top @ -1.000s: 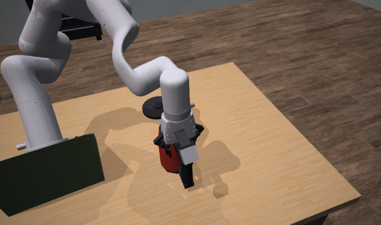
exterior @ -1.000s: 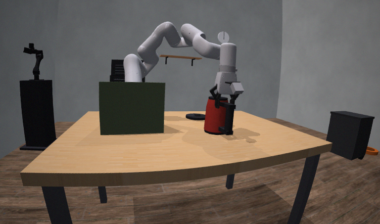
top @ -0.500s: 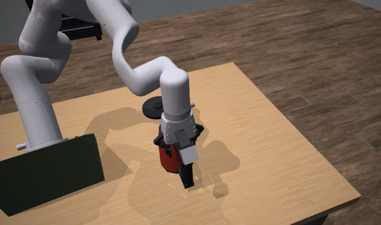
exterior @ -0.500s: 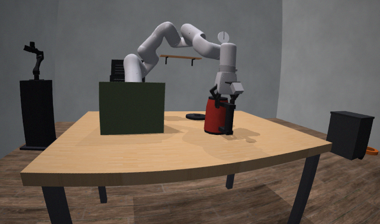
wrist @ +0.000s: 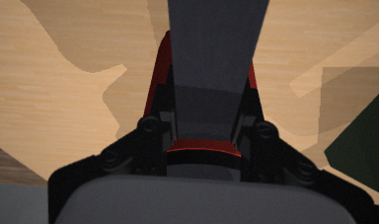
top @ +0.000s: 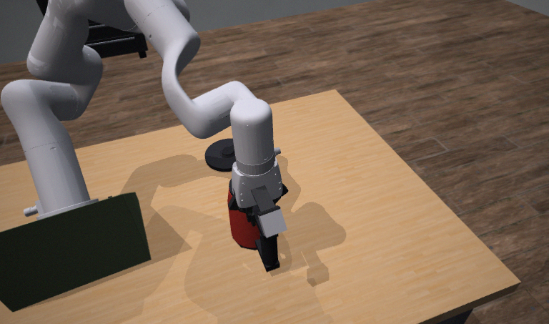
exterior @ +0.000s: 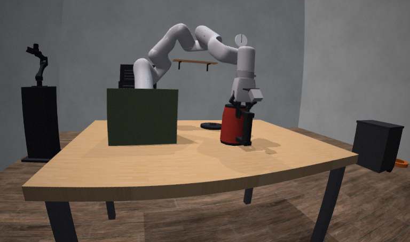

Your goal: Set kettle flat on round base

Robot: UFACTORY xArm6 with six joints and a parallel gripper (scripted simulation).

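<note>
Right now the red kettle is 5 cm below my hand and 4 cm to the left of it. From my hand the other things lie so: round black base: 39 cm to the left, 14 cm below, 1 cm behind.
</note>
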